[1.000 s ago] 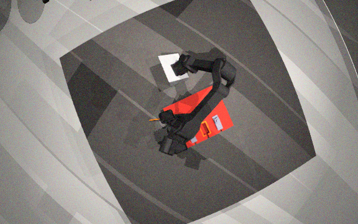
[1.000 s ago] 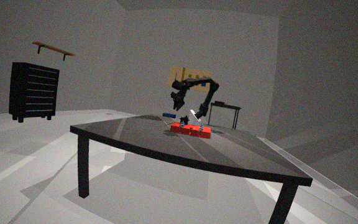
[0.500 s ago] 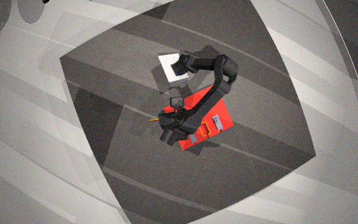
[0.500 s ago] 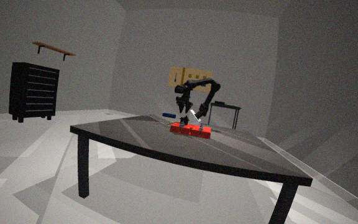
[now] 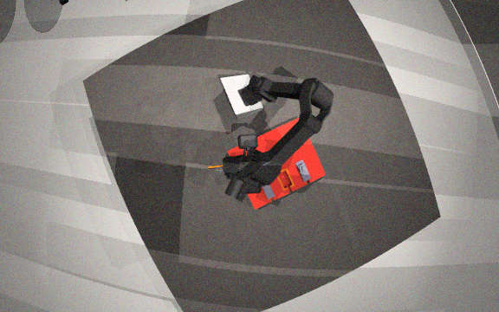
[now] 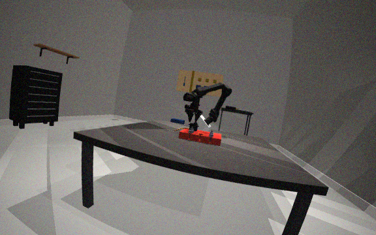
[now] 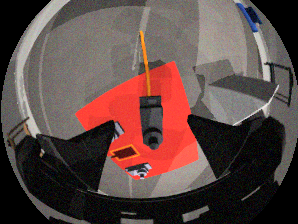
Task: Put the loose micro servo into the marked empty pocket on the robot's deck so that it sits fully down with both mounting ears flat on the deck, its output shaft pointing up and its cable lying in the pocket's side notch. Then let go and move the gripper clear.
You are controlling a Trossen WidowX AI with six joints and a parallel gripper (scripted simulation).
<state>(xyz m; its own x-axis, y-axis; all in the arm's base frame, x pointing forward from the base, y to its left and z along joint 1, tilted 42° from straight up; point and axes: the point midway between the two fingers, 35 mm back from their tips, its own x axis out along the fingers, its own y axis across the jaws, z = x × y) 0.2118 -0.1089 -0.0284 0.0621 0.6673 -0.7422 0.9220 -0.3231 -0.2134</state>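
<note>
Right now my gripper tip is 90 mm to the right of the red deck, 90 mm above it and 10 mm short of it.
</note>
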